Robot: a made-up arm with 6 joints.
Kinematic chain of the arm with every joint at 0, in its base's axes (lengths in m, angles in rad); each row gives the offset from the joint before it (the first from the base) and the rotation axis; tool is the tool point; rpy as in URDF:
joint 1: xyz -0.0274 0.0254 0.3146 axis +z
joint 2: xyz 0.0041 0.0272 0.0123 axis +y
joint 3: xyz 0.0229 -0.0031 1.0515 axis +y
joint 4: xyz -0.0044 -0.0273 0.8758 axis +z
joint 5: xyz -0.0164 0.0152 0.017 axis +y
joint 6: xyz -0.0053 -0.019 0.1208 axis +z
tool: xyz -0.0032 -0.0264 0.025 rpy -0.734 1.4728 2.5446
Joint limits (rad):
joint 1: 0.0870..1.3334
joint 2: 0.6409..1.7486
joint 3: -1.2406..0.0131
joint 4: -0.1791..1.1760
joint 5: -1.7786..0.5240
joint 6: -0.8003..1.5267
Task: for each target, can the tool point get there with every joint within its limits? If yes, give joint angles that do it. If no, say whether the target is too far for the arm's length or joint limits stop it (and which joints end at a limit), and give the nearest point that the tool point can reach.
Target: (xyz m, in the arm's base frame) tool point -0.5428 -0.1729 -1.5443
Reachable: no: joint limits stop it (at a limit: joint 1, joint 2, joint 3, joint 4, joint 5, joint 6) | nearest point 0.5596 1.8023 0.0039 | short by 2.741 m
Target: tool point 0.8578 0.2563 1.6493
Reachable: yes | joints 0.2931 1.1670 -1.0602 0.0186 -1.2954 -0.2533
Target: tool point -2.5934 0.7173 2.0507
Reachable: no: too far | nearest point -0.0628 0.1453 2.0066 | short by 2.595 m
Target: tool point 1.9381 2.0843 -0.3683
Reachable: no: too far | nearest point 1.3915 1.5117 -0.0898 | short by 0.839 m
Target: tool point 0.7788 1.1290 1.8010
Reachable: yes | joints 0.9910 0.9612 -0.3768 0.4230 -0.6801 0.6277
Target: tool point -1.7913 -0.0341 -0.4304
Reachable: no: joint limits stop it (at a limit: joint 1, joint 2, joint 3, joint 4, joint 5, joint 6) | nearest point 0.2746 1.2930 0.9269 | short by 2.806 m
